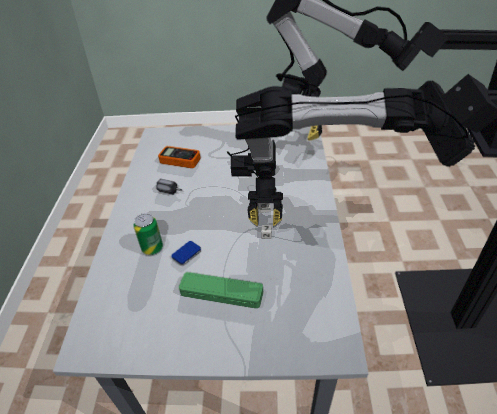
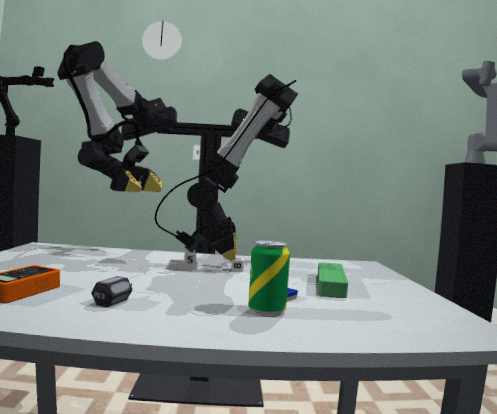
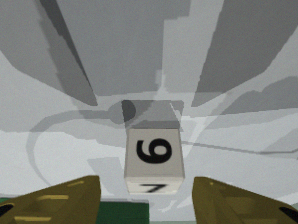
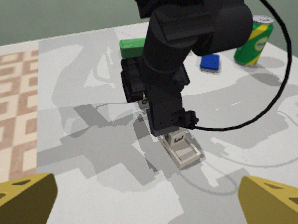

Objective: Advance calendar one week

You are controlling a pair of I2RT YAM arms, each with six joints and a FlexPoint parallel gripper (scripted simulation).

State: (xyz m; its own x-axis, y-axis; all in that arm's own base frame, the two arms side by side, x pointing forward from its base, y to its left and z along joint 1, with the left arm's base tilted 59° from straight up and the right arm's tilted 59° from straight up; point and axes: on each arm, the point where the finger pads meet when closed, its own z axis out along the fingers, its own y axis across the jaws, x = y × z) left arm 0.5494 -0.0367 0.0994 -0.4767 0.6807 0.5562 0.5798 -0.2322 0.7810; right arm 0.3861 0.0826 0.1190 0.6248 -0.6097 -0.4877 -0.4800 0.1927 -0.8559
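Right now my left hand is 12 cm to the left of the pale calendar tray, 3 cm above it and 2 cm short of it. From my left hand the other things lie so: orange multimeter: 36 cm to the right, 35 cm ahead, 2 cm below; blue block: 22 cm ahead, 11 cm to the left, 3 cm below; dark grey object: 34 cm ahead, 18 cm to the right, 2 cm below.
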